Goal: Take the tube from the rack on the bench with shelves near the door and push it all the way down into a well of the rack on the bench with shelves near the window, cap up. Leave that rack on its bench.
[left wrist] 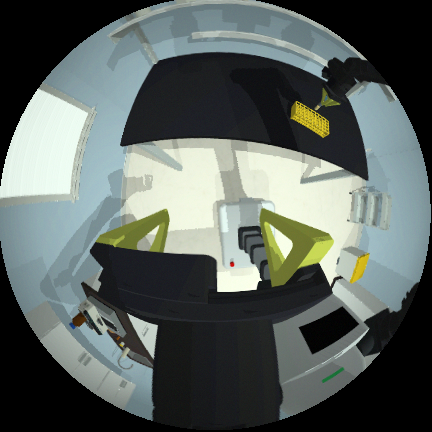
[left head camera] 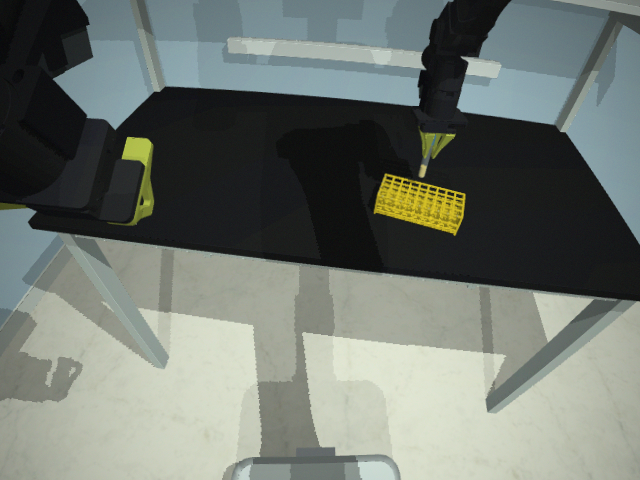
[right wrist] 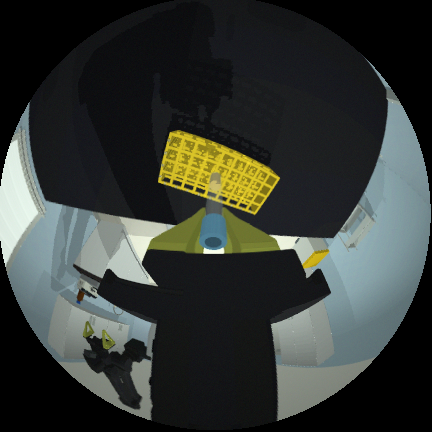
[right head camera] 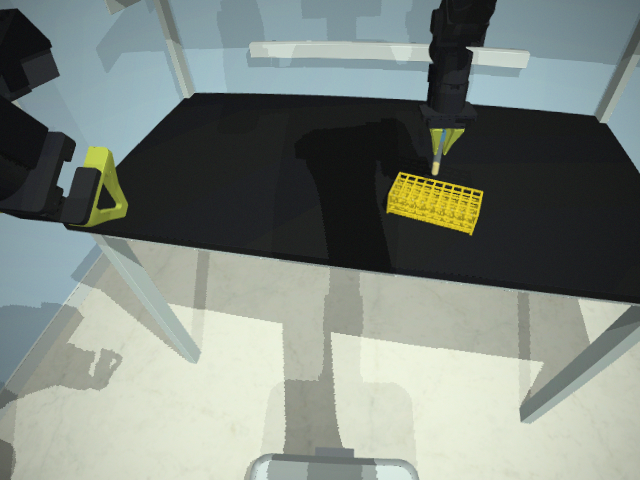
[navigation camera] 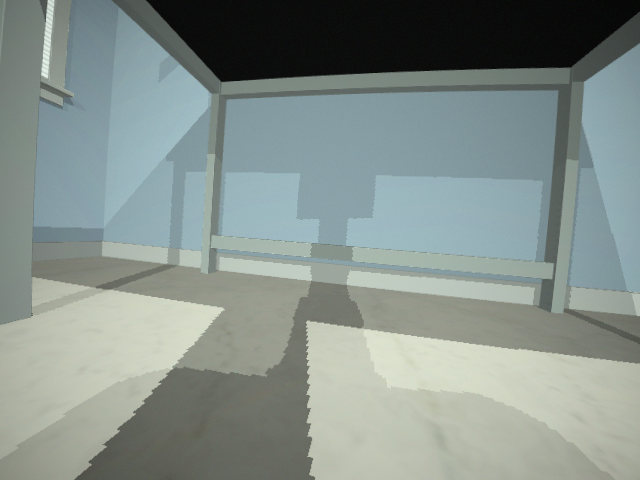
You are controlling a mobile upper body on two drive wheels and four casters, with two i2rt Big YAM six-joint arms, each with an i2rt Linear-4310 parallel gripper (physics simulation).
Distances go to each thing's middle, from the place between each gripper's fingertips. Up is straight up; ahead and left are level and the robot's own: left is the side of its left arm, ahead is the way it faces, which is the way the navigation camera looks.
Labels:
The clear tube with blue cap (right wrist: pixel 212 236) lies 400 mm ahead of my left hand, 460 mm to the right of it and 210 mm below it.
Right now my right hand is 1 cm short of the clear tube with blue cap and 1 cm above it.

